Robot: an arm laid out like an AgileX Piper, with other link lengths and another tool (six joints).
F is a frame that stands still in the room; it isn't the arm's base.
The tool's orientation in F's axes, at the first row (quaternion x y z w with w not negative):
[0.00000, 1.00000, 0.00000, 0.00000]
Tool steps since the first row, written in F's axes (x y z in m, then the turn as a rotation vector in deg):
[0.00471, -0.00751, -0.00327, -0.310, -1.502, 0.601]
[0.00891, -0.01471, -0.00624, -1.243, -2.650, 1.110]
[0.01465, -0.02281, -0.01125, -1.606, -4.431, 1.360]
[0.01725, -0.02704, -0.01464, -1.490, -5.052, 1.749]
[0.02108, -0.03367, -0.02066, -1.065, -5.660, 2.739]
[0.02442, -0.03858, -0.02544, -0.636, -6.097, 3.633]
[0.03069, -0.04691, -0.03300, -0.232, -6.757, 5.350]
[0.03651, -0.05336, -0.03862, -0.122, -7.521, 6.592]
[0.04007, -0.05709, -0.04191, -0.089, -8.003, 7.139]
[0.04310, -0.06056, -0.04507, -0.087, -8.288, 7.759]
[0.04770, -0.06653, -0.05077, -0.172, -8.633, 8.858]
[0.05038, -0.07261, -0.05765, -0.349, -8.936, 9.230]
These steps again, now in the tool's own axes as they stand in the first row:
[-0.00471, -0.00751, 0.00327, 0.310, -1.502, -0.601]
[-0.00891, -0.01471, 0.00624, 1.243, -2.650, -1.110]
[-0.01465, -0.02281, 0.01125, 1.606, -4.431, -1.360]
[-0.01725, -0.02704, 0.01464, 1.490, -5.052, -1.749]
[-0.02108, -0.03367, 0.02066, 1.065, -5.660, -2.739]
[-0.02442, -0.03858, 0.02544, 0.636, -6.097, -3.633]
[-0.03069, -0.04691, 0.03300, 0.232, -6.757, -5.350]
[-0.03651, -0.05336, 0.03862, 0.122, -7.521, -6.592]
[-0.04007, -0.05709, 0.04191, 0.089, -8.003, -7.139]
[-0.04310, -0.06056, 0.04507, 0.087, -8.288, -7.759]
[-0.04770, -0.06653, 0.05077, 0.172, -8.633, -8.858]
[-0.05038, -0.07261, 0.05765, 0.349, -8.936, -9.230]

